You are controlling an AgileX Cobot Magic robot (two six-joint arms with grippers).
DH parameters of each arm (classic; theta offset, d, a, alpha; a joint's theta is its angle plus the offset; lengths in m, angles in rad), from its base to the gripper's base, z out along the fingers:
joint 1: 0 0.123 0 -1.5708
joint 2: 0.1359 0 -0.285 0
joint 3: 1.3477 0 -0.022 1.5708
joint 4: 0 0.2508 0 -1.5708
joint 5: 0 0 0.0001 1.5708
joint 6: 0 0.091 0 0
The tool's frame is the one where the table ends.
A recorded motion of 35 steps. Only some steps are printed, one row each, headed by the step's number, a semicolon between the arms.
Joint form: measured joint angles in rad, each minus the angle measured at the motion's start. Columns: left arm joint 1, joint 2, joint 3, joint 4, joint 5, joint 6; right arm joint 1, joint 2, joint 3, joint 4, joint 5, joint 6.
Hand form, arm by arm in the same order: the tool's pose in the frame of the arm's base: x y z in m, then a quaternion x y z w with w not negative. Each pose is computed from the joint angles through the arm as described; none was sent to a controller.
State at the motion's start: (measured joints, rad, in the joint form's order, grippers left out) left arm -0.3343 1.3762 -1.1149 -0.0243 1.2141 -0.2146; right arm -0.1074 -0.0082 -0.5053 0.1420 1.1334 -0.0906
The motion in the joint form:
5: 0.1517 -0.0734 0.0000 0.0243 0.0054 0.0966; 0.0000 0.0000 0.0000 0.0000 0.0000 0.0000
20: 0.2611 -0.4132 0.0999 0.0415 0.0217 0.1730; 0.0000 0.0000 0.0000 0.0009 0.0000 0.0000
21: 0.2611 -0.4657 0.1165 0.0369 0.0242 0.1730; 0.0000 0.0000 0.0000 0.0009 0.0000 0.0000
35: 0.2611 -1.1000 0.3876 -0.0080 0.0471 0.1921; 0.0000 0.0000 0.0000 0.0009 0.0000 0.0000
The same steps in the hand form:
5: 0.2327 -0.0430 0.3140 0.03204 0.99164 -0.01872 0.12356; -0.0090 0.0127 0.2736 0.00149 0.86612 0.02145 0.49937
20: 0.1569 -0.0100 0.3524 0.01620 0.97185 -0.00493 0.23498; -0.0090 0.0128 0.2736 0.00145 0.86610 0.02190 0.49940
21: 0.1443 -0.0095 0.3555 0.01579 0.96782 -0.00814 0.25102; -0.0090 0.0128 0.2736 0.00145 0.86610 0.02190 0.49940
35: 0.0108 -0.0036 0.3244 0.02494 0.91101 -0.03570 0.41007; -0.0090 0.0128 0.2736 0.00145 0.86610 0.02190 0.49940

